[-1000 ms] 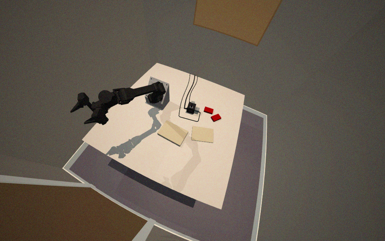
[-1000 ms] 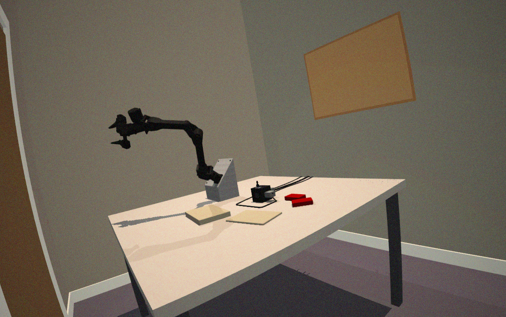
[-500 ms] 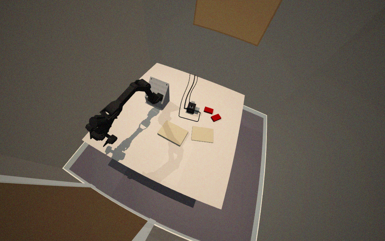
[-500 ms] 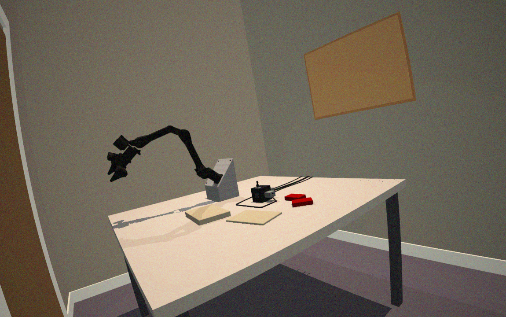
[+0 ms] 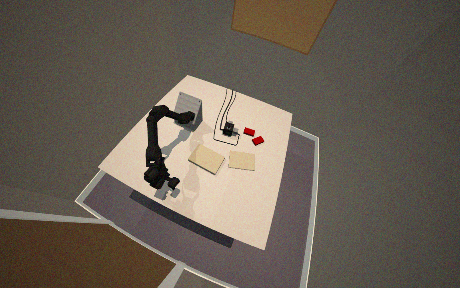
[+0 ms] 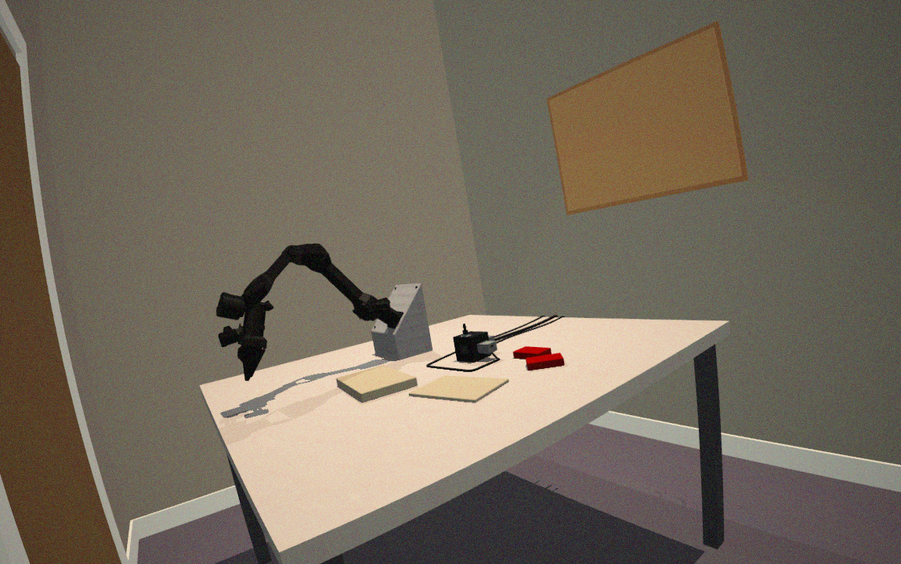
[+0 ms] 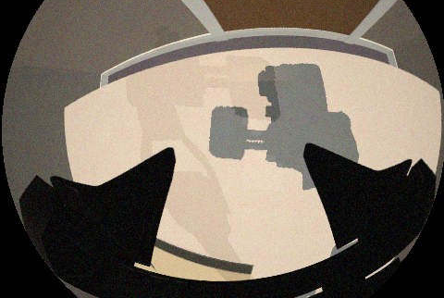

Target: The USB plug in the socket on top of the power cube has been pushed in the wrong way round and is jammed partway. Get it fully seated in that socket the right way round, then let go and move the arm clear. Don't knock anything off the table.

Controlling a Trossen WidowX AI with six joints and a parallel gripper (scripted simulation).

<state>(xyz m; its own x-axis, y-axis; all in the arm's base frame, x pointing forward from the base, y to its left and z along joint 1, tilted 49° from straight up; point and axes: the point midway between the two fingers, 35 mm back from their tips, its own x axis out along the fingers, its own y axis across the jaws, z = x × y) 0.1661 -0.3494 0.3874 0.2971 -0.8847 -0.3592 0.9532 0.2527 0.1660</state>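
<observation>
My gripper tip is 62 cm to the right of the USB plug and 13 cm short of it. Also, from my gripper tip: grey socket 62 cm to the left, 13 cm ahead, 2 cm below.
</observation>
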